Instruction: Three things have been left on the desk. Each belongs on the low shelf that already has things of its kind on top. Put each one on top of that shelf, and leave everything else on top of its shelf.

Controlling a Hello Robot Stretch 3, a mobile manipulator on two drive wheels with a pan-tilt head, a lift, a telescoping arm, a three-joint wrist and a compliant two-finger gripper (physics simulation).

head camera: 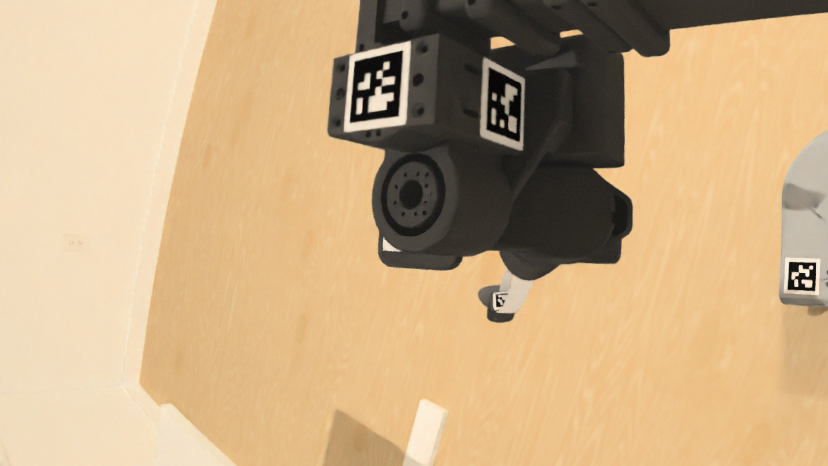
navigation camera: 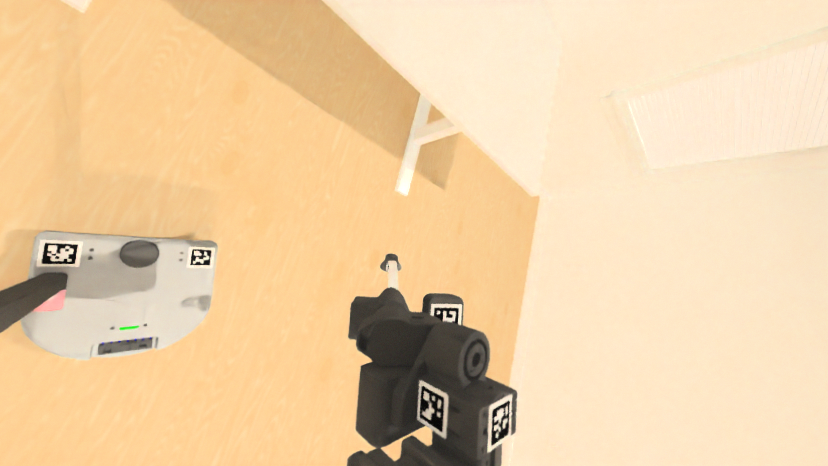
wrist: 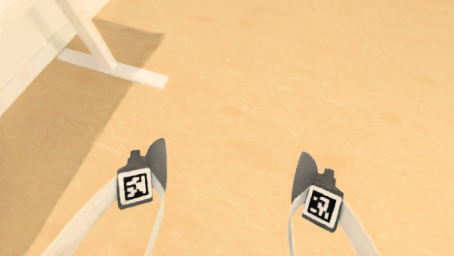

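Seen in the pictures: gripper, fingertip midpoint: (wrist: 231, 163); robot's base at its link origin: (navigation camera: 140, 252).
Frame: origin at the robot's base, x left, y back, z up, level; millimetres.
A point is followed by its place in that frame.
Note:
My gripper (head camera: 499, 303) (navigation camera: 391, 263) (wrist: 231, 163) @(x -342, y 23, z 804 mm) points down over the wooden floor. In the wrist view its two fingers stand wide apart, with bare floor showing between them, so it is open and empty. Part of the desk (navigation camera: 475, 86) @(x -684, y -570, z 720 mm) shows as a pale surface at the top of the navigation view, and a pale corner of the desk (head camera: 185, 442) @(x -1034, y -368, z 720 mm) shows at the bottom left of the head view. The gripper is off to the side of the desk. None of the things left on the desk and no low shelf shows in these views.
A white desk leg foot (head camera: 425, 431) (navigation camera: 408, 167) (wrist: 140, 75) rests on the floor near the gripper. My grey base (navigation camera: 173, 301) @(x -81, y 128, z 159 mm) (head camera: 802, 231) @(x -132, y 77, z 160 mm) is to the side, with a small pink patch beside the dark mast. A pale wall (head camera: 69, 144) @(x -2503, y 355, z 496 mm) (navigation camera: 666, 289) @(x -2579, y 68, z 940 mm) runs along the floor beyond my wrist.

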